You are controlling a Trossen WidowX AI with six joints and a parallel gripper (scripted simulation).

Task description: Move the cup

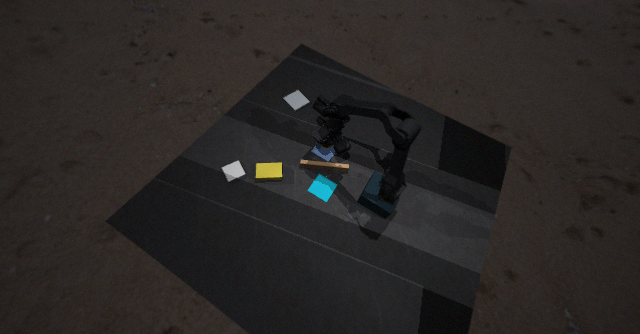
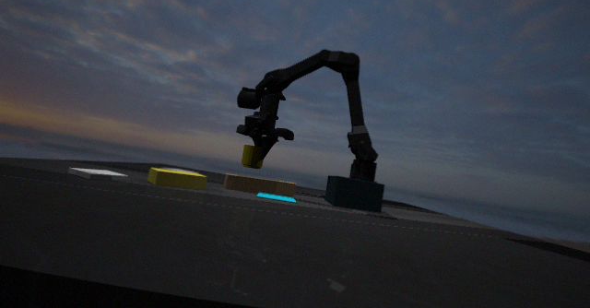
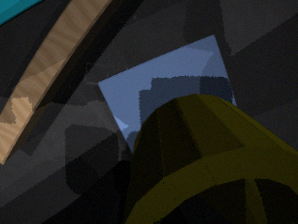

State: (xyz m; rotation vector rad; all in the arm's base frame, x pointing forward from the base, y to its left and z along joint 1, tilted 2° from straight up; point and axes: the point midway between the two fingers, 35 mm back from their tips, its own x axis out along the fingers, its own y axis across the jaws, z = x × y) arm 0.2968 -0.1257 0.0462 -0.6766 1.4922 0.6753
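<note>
The brown block is 10 mm behind my gripper tip, 70 mm to the left of it and 90 mm below it. The rest, counted from my gripper tip: yellow cup: 20 mm ahead, 20 mm to the right; light blue pad: 20 mm ahead, 20 mm to the right, 100 mm below; yellow block: 200 mm ahead, 190 mm to the left, 80 mm below.
</note>
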